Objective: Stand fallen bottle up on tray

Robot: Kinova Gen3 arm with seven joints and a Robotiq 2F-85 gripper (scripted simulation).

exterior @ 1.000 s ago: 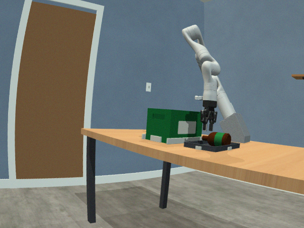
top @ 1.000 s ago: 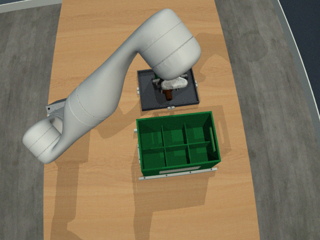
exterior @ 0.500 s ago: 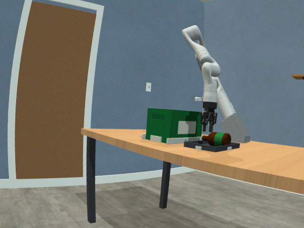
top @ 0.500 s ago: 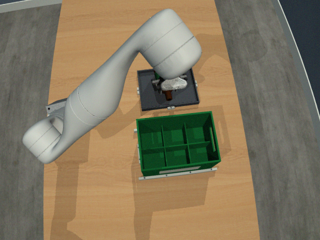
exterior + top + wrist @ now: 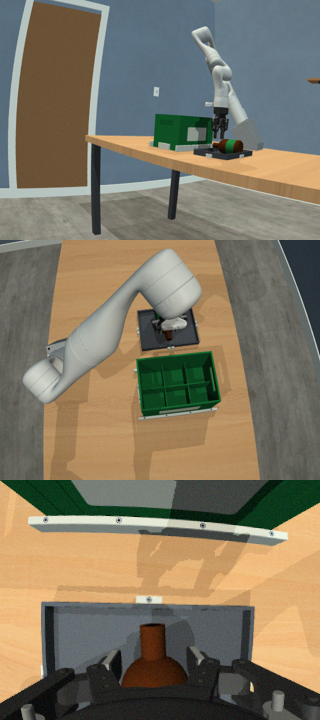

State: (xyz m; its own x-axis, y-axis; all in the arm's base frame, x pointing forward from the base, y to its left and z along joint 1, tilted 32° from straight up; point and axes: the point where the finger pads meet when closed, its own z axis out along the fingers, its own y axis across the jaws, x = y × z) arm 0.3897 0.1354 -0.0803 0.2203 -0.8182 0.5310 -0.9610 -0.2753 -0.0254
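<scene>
Now: hand 5 cm to the right of the brown bottle, 4 cm above it and 1 cm past it. Also, from my hand: green crate 23 cm to the right, 3 cm ahead; then dark grey tray 7 cm below, 5 cm to the left.
</scene>
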